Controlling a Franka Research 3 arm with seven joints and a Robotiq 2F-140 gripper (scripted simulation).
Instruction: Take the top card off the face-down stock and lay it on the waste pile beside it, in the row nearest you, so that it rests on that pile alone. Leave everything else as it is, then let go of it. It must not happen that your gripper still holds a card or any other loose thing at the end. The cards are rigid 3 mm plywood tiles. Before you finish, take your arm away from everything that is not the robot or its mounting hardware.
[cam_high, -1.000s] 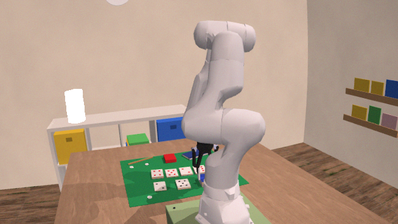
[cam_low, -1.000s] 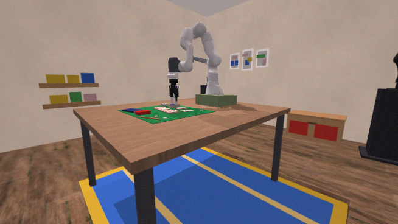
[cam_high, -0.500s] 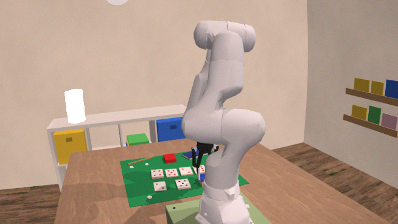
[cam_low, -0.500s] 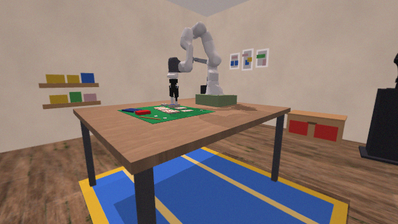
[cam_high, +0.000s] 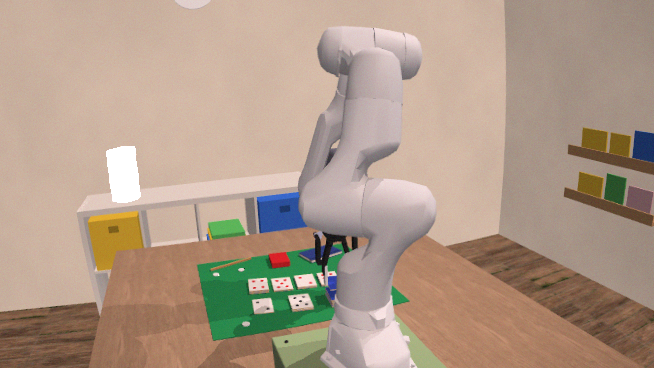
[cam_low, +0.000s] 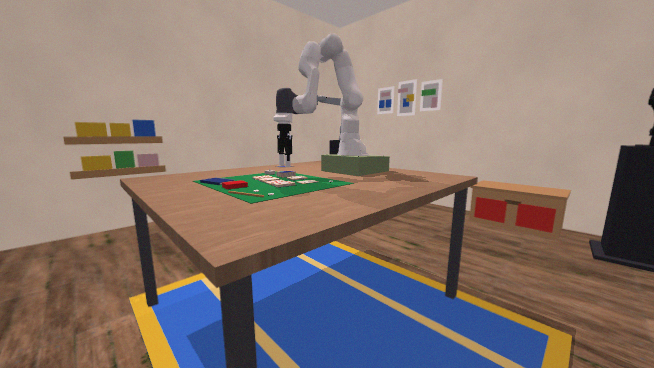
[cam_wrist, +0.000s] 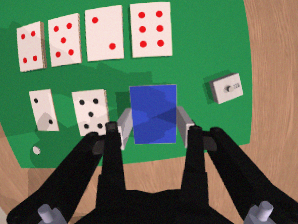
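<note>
Now: hand 230 mm to the right of the black-pip card, 80 mm above it and 50 mm short of it. From my hand the other things lie so: red block: 340 mm ahead, 80 mm to the left, 70 mm below; grey block: 130 mm to the right, 70 mm below, 10 mm ahead; green mat: 160 mm ahead, 100 mm to the left, 100 mm below.
</note>
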